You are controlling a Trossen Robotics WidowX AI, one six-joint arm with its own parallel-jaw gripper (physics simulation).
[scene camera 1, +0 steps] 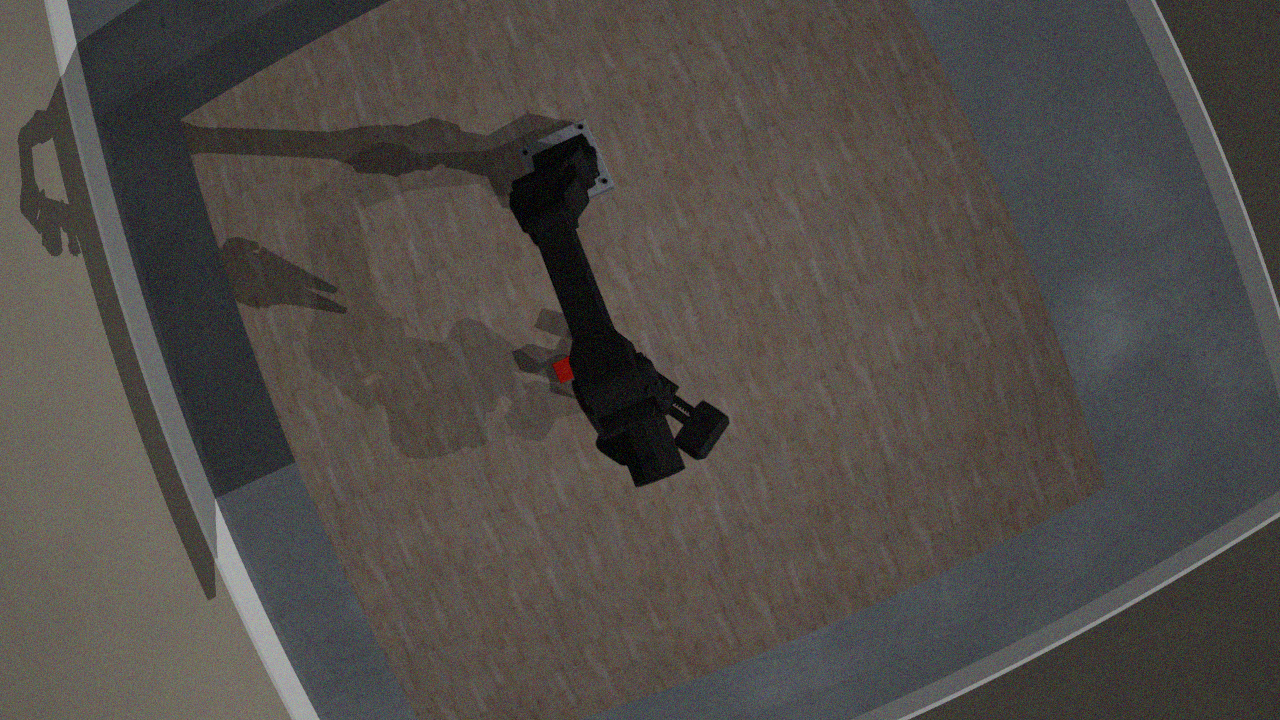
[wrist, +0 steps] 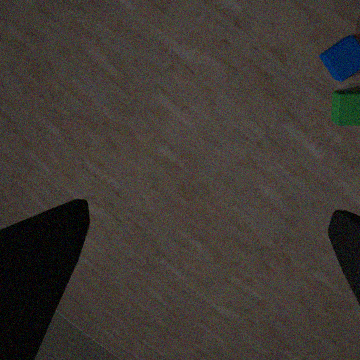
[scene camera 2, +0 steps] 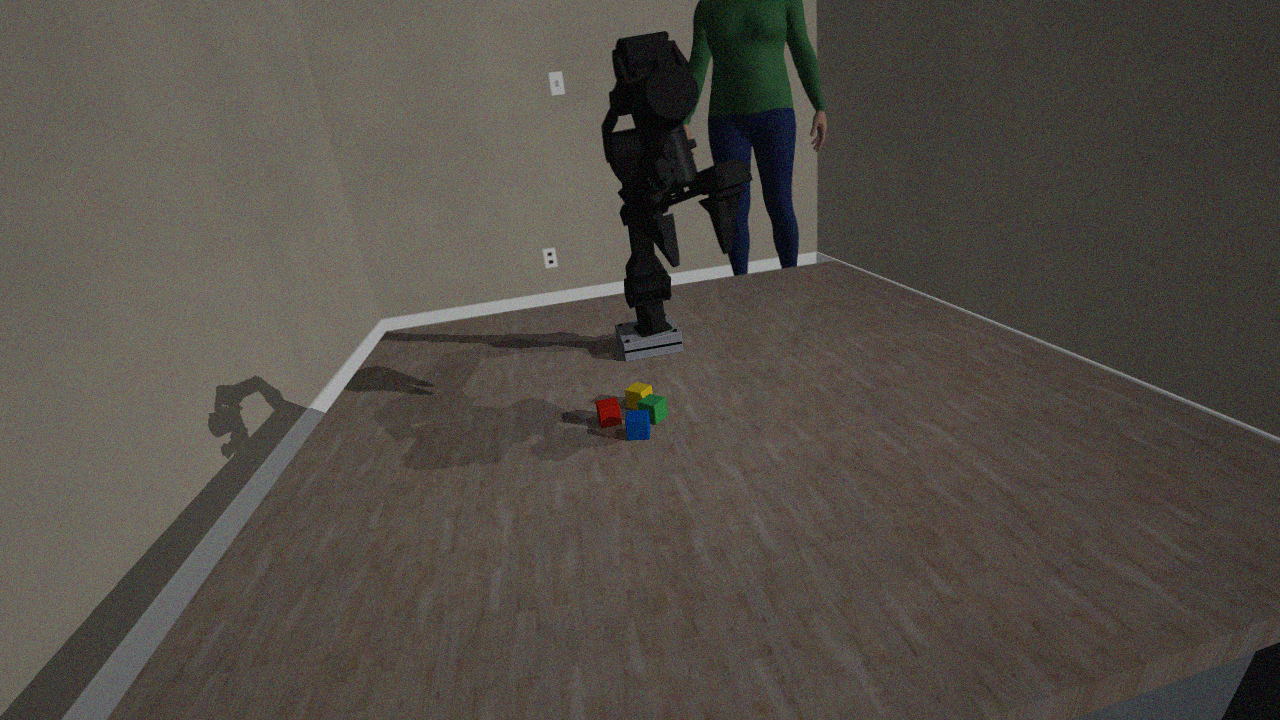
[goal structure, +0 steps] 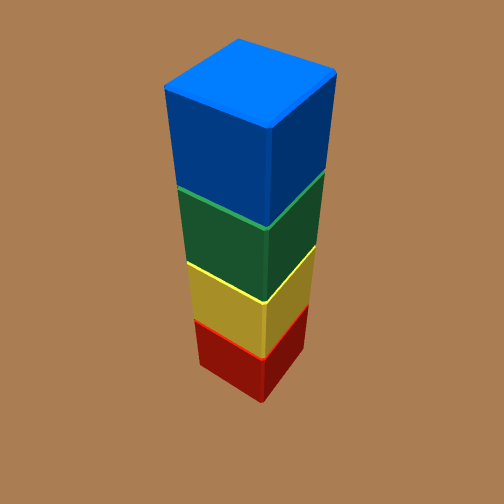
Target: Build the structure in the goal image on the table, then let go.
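Observation:
A red cube [scene camera 1: 563, 368] [scene camera 2: 608, 412], a yellow cube [scene camera 2: 638, 394], a green cube [scene camera 2: 654, 409] [wrist: 347, 108] and a blue cube [scene camera 2: 637, 425] [wrist: 344, 58] sit on the table in a loose cluster in front of the arm's base. The green and blue cubes show at the right edge of the wrist view, cut off by the frame. In scene camera 1 the arm hides the yellow, green and blue cubes. My gripper [scene camera 2: 700, 258] [wrist: 211, 216] is open and empty, high above the table, with the cubes off to one side of its fingers.
The arm's grey base plate [scene camera 1: 604, 183] [scene camera 2: 649, 346] stands on the wooden table [scene camera 1: 850, 358] [scene camera 2: 716, 555] behind the cubes. The arm's shadow falls across the table near the red cube. A person in a green top [scene camera 2: 750, 62] stands beyond the table.

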